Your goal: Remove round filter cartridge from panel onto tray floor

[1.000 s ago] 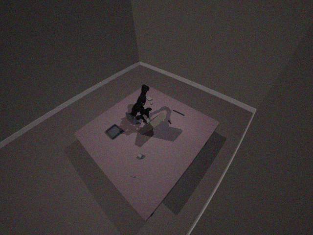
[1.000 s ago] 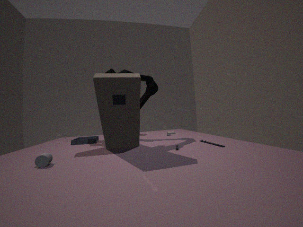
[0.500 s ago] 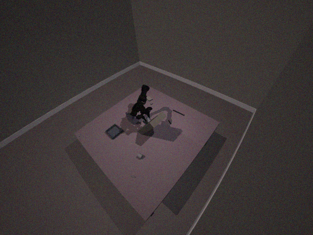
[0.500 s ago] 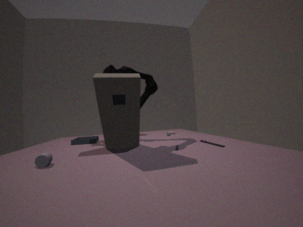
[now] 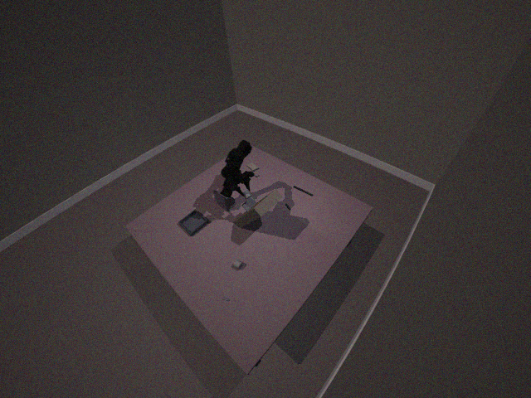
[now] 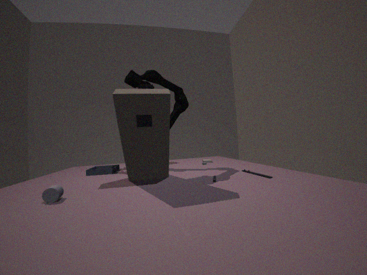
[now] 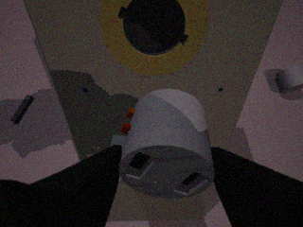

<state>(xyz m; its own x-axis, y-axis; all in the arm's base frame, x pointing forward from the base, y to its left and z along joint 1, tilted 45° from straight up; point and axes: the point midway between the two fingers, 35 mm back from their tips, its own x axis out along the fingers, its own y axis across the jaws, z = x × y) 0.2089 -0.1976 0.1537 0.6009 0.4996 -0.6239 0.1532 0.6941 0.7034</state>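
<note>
Right now the dark square tray is 340 mm behind my gripper tip, 280 mm below it and 240 mm to the right of it. From my gripper tip the other things lie so: round filter cartridge right at my gripper tip; pale block 470 mm to the left, 340 mm behind, 280 mm below.
</note>
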